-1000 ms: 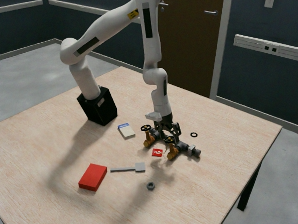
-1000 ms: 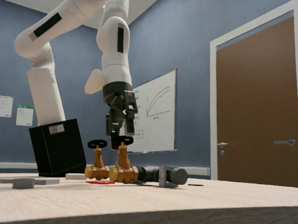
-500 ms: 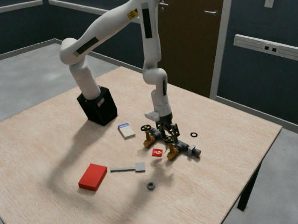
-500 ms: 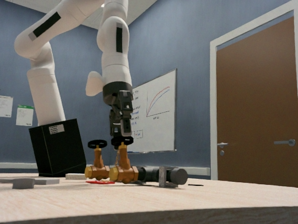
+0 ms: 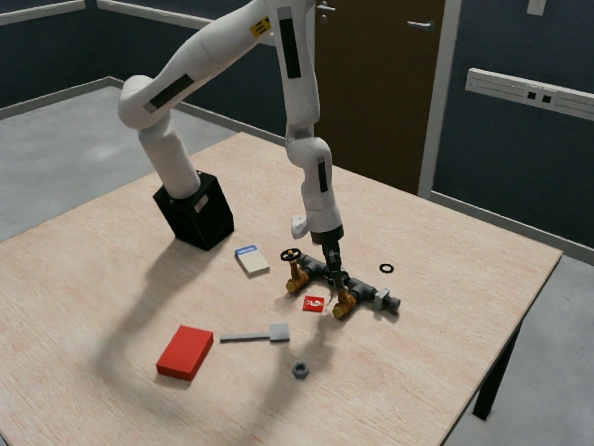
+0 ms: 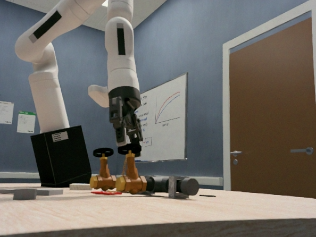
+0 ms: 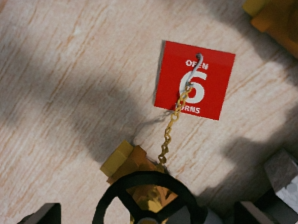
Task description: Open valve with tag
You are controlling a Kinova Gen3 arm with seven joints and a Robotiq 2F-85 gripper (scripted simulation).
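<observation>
Right now my hand is 6 cm past the red tag, 3 cm to the left of it and 10 cm above it. Round my hand: red block 13 cm behind, 35 cm to the right, 8 cm below; then white card box 29 cm behind, 3 cm to the right, 9 cm below; then grey t-shaped tool 6 cm behind, 19 cm to the right, 9 cm below.
</observation>
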